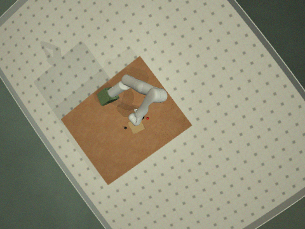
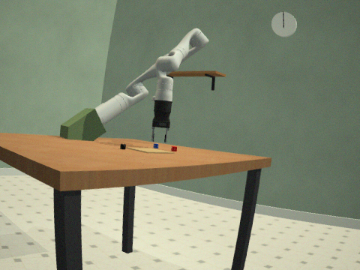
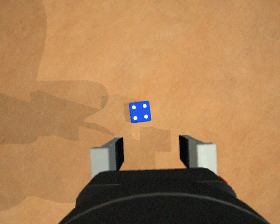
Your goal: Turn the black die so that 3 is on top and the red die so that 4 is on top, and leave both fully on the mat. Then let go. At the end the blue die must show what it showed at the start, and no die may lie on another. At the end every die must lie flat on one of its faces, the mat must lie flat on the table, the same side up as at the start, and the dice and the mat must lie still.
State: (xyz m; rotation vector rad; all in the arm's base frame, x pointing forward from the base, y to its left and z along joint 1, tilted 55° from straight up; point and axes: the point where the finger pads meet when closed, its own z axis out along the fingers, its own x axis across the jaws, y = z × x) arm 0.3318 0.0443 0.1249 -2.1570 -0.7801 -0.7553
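My hand is 3 cm past the blue die, 2 cm to the right of it and 4 cm above it. The rest, counted from my hand: tan mat 8 cm ahead, 13 cm to the right, 5 cm below; then black die 3 cm ahead, 24 cm to the right, 4 cm below; then red die 8 cm ahead, 1 cm to the left, 4 cm below.
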